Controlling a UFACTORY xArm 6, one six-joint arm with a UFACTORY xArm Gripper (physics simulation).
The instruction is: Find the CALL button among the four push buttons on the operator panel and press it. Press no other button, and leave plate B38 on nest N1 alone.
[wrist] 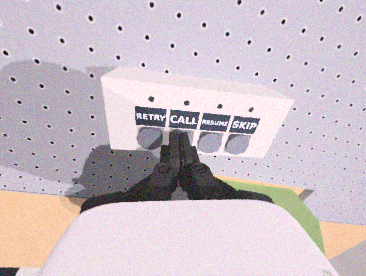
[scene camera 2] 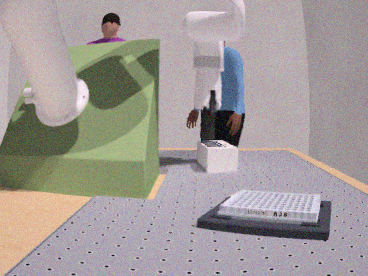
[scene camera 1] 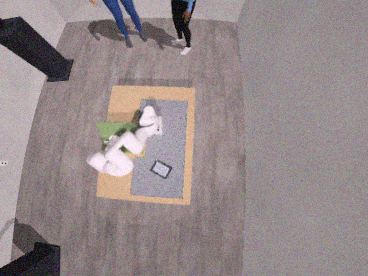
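Where they show: gripper, fingertip midpoint: (wrist: 177,145) (scene camera 2: 207,139); arm's base at its link origin: (scene camera 2: 61,101).
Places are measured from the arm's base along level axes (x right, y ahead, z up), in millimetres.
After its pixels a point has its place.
The white operator panel (scene camera 1: 160,126) @(x -160, y 351, z -105 mm) (scene camera 2: 218,158) @(x -92, y 323, z -126 mm) (wrist: 120,120) @(x -246, y 314, z -104 mm) stands on the perforated plate. In the wrist view its buttons are RETRY (wrist: 150,138) @(x -218, y 303, z -101 mm), CALL (wrist: 189,137) @(x -181, y 311, z -101 mm), RESUME (wrist: 210,143) @(x -158, y 308, z -101 mm) and SKIP (wrist: 237,144) @(x -130, y 312, z -101 mm), each below its label. My gripper (scene camera 2: 208,138) @(x -192, y 304, z -94 mm) (wrist: 177,145) @(x -192, y 304, z -94 mm) is shut and empty, pointing down. Its tips are over the CALL button and hide much of it; they look at or very near the panel top. Whether the button is pushed in cannot be seen. Plate B38 (scene camera 1: 161,169) @(x 226, y 374, z -131 mm) (scene camera 2: 272,205) @(x 243, y 361, z -131 mm) lies on the dark nest N1 (scene camera 2: 325,231) @(x 312, y 411, z -146 mm), apart from the gripper.
A green sloped block (scene camera 1: 106,130) @(x -70, y -58, z 82 mm) (scene camera 2: 120,175) @(x 88, y 147, z -127 mm) (wrist: 295,205) @(x 60, y 190, z -129 mm) stands beside the arm base, left of the panel in scene camera 2. The grey perforated plate (scene camera 1: 150,187) @(x 391, y 276, z -157 mm) (scene camera 2: 150,250) @(x 312, y 221, z -157 mm) has a wooden border (scene camera 1: 188,150) @(x 48, y 612, z -169 mm). People stand beyond the table.
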